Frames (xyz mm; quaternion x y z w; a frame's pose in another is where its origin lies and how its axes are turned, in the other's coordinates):
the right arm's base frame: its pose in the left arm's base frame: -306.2 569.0 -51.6 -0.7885 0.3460 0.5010 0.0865
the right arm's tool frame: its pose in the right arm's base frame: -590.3 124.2 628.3 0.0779 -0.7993 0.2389 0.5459
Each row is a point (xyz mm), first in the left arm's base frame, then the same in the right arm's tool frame.
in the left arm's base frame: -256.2 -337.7 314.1
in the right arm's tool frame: -1360.5 628.5 -499.9
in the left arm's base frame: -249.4 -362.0 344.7
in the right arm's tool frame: -1381.2 660.6 -489.3
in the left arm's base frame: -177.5 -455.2 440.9
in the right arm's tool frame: -1498.2 749.8 -451.2
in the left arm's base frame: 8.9 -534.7 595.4
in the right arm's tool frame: -1710.2 819.0 -327.8
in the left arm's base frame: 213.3 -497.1 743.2
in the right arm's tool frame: -1876.3 803.5 -134.9
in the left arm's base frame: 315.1 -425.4 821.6
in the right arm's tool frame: -1932.0 766.2 -3.9
